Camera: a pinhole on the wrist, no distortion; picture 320 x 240 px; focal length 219.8 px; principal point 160.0 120.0 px. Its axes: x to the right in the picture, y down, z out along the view. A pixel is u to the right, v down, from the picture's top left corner.
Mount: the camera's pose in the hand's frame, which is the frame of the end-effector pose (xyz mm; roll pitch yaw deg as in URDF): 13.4 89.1 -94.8 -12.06 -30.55 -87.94
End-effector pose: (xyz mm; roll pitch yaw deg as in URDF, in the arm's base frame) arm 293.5 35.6 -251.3 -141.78 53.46 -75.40
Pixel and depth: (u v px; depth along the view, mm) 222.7 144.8 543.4
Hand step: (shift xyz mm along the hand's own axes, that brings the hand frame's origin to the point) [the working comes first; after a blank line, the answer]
In the camera's frame: 155.0 61.3 543.4

182.1 225.4 430.6
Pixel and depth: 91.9 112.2 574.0
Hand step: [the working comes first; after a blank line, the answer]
In the camera's frame: -177.8 -20.4 574.0

97.5 533.0 301.9
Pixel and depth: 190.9 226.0 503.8
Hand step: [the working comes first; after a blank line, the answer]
In the camera's frame: 70.8 243.0 503.8

350.2 264.9 321.8
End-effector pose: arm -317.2 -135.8 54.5 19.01 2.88 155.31
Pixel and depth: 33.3 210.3 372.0
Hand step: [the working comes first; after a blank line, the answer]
In the camera's frame: -214.4 152.8 372.0

227.7 450.4 82.0
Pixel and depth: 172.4 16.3 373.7
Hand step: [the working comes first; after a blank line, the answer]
In the camera's frame: 21.1 -176.3 373.7

-87.6 271.9 262.4
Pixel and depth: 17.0 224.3 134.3
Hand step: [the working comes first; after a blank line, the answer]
In the camera's frame: -87.4 63.7 134.3

98.9 227.5 -37.6
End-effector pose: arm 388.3 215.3 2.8 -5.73 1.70 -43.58
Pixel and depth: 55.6 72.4 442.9
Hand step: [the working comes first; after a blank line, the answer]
In the camera's frame: -210.4 -95.9 442.9

-2.7 500.3 188.5
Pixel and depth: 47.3 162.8 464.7
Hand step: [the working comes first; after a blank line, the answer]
In the camera's frame: -238.3 90.5 464.7

183.5 522.1 159.2
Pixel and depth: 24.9 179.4 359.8
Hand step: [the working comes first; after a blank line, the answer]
In the camera's frame: -221.2 97.2 359.8

170.6 454.0 78.3
